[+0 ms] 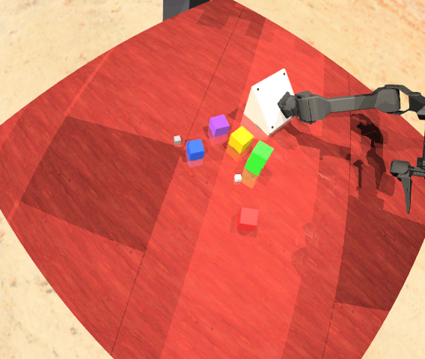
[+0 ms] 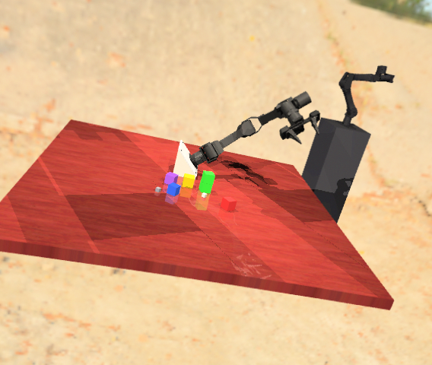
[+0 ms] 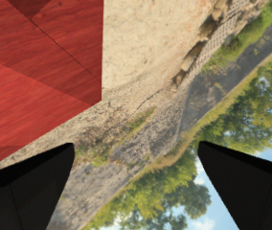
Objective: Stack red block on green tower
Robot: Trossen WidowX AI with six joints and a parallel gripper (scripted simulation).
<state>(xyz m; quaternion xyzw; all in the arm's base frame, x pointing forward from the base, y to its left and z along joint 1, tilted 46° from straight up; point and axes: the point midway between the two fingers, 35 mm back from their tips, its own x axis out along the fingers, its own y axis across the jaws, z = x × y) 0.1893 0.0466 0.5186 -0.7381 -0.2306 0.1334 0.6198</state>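
Right now my gripper tip is 100 mm short of the red block, 310 mm to the left of it and 310 mm above it. Round my gripper tip: purple cube 80 mm behind, 530 mm to the right, 310 mm below; then yellow cube 80 mm behind, 450 mm to the right, 310 mm below; then blue cube 30 mm ahead, 530 mm to the right, 310 mm below.
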